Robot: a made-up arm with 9 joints. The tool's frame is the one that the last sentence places.
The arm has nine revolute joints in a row. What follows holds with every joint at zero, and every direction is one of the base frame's.
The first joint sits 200 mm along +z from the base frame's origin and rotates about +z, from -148.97 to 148.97 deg.
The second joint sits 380 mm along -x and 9 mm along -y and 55 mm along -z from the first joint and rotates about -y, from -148.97 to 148.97 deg.
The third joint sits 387 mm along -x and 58 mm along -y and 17 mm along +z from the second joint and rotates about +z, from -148.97 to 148.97 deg.
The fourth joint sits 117 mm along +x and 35 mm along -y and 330 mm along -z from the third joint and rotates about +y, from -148.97 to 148.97 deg.
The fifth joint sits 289 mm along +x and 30 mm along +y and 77 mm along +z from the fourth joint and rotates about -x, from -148.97 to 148.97 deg.
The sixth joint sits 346 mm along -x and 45 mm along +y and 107 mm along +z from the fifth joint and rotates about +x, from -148.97 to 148.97 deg.
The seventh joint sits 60 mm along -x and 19 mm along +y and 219 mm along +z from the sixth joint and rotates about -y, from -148.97 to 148.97 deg.
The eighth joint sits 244 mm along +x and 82 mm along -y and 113 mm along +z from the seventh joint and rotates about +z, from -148.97 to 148.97 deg.
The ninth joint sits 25 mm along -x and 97 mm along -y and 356 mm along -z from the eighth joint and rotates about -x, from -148.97 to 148.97 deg.
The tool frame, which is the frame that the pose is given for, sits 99 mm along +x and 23 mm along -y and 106 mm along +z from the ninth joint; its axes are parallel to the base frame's.
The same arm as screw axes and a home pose.
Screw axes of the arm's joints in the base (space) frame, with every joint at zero. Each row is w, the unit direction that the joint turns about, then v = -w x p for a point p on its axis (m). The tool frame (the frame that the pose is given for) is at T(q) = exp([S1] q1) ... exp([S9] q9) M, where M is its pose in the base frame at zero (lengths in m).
S1: w 0 0 1 v 0.0000 0.0000 0.0000
S2: w 0 -1 0 v 0.1450 0.0000 0.3800
S3: w 0 0 1 v -0.0670 0.7670 0.0000
S4: w 0 1 0 v 0.1680 0.0000 -0.6500
S5: w -1 0 0 v 0.0000 0.0910 -0.0720
S6: w 1 0 0 v 0.0000 0.0160 0.0270
S7: w 0 -1 0 v 0.2350 0.0000 0.7670
S8: w 0 0 1 v -0.0900 0.5230 0.0000
S9: w -1 0 0 v 0.0000 0.0080 -0.1870
M: xyz -0.4490 -0.2100 0.0980 (m) quaternion w x y z 1 0 0 0
Joint limits (deg, base to tool): -148.97..148.97 -148.97..148.97 -148.97..148.97 -148.97..148.97 -148.97..148.97 -148.97..148.97 -148.97..148.97 -148.97..148.97 -148.97..148.97

